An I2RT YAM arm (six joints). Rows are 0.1 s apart.
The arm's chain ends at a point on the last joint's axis. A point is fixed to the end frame.
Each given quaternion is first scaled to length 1.
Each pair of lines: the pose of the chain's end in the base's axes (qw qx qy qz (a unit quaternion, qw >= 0); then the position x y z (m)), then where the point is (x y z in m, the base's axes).
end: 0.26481 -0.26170 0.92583 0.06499 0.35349 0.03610 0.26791
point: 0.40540 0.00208 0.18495
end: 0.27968 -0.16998 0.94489 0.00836 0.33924 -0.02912 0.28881
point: 0.38521 -0.07773 0.20970
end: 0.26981 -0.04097 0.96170 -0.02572 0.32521 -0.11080 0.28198
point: 0.35517 -0.16936 0.20193
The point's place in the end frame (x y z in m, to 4 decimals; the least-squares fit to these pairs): 0.0213 -0.0545 0.0855
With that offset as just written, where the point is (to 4 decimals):
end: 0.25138 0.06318 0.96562 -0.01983 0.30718 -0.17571 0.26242
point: 0.3228 -0.2333 0.1778
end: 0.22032 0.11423 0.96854 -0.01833 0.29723 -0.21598 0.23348
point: 0.3022 -0.2718 0.1464
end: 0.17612 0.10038 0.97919 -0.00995 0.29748 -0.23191 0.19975
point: 0.2963 -0.2859 0.1113
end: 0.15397 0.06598 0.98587 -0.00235 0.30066 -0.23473 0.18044
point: 0.2994 -0.2881 0.0917
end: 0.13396 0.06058 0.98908 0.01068 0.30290 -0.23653 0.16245
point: 0.2989 -0.2876 0.0724
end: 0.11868 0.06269 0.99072 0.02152 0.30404 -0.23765 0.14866
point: 0.2974 -0.2865 0.0576
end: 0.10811 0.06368 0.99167 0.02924 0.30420 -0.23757 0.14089
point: 0.2957 -0.2849 0.0491
